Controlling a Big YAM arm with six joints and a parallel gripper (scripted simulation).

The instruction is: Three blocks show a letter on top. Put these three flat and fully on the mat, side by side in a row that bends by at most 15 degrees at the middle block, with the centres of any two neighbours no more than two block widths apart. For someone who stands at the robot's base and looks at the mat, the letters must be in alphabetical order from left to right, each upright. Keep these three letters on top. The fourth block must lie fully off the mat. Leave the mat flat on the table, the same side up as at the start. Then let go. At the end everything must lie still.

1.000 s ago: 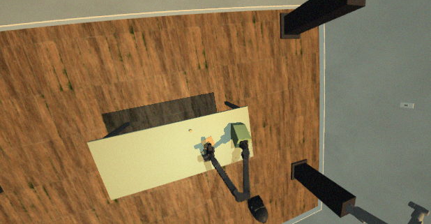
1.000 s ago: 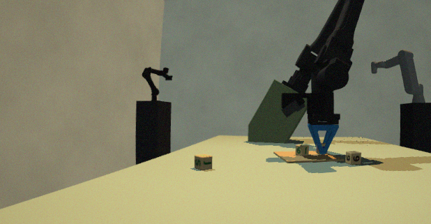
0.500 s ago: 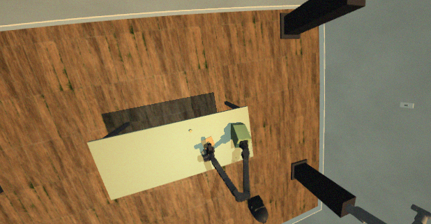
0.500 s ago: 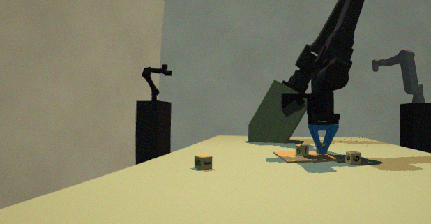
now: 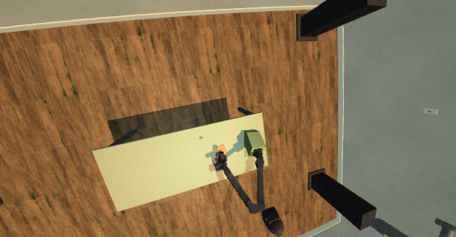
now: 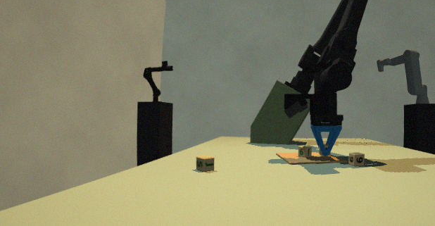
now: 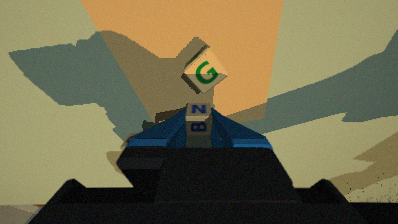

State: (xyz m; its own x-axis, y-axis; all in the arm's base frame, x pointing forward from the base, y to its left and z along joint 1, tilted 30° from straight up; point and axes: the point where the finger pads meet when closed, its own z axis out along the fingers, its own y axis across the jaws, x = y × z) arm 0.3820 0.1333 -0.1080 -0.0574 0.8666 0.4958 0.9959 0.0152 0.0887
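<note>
My gripper is now right at the block. Also, from my hand: orange mat: 40 mm to the right, 20 mm below.
</note>
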